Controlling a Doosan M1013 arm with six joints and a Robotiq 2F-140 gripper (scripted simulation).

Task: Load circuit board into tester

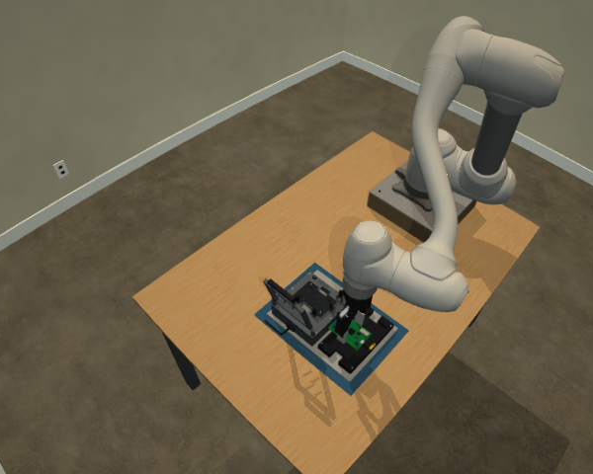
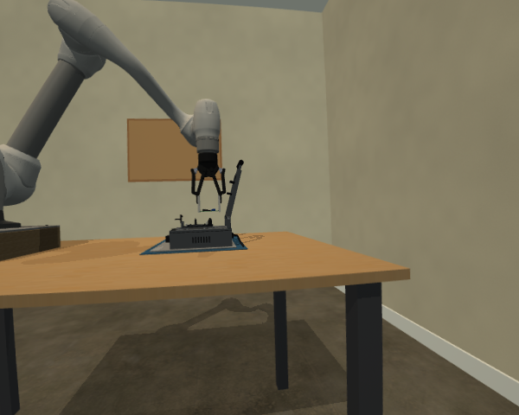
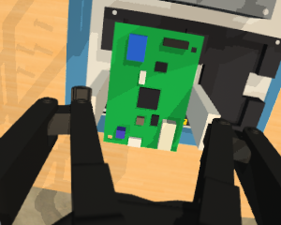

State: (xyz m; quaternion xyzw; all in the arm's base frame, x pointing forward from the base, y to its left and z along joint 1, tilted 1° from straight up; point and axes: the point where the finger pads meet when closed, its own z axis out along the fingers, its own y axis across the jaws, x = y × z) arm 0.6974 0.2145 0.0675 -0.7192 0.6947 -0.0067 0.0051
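Right now the tester is 130 mm to the right of my hand and 20 mm below it. From my hand the other things lie so: green circuit board: 20 mm below; latch hook: 110 mm to the right, 100 mm behind, 50 mm below; tester lid: 170 mm to the right, 90 mm ahead, 50 mm above.
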